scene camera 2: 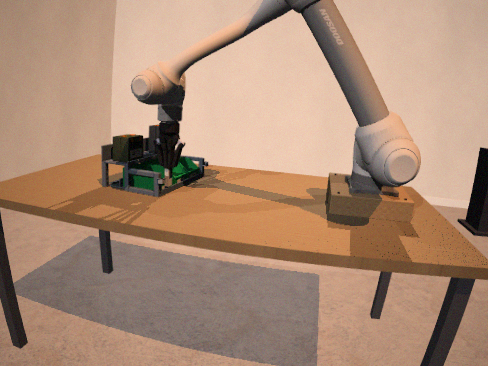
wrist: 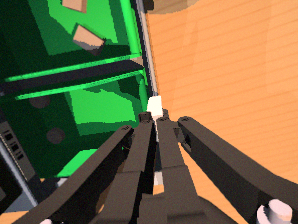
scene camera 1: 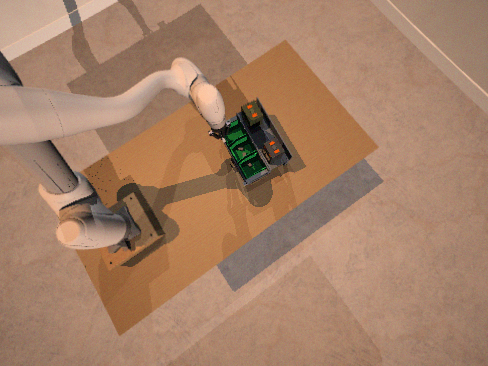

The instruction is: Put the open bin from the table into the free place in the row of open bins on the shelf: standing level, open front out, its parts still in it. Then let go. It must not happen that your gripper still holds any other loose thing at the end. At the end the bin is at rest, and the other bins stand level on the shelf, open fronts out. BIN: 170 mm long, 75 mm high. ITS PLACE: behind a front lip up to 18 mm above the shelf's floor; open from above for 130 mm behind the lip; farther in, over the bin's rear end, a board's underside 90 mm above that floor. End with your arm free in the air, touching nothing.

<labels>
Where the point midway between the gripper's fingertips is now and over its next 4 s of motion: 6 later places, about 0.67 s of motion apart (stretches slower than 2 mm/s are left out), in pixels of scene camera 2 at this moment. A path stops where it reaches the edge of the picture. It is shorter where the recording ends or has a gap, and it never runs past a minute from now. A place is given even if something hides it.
My gripper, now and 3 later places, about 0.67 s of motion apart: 168,185; 171,182; 172,179; 173,166
</labels>
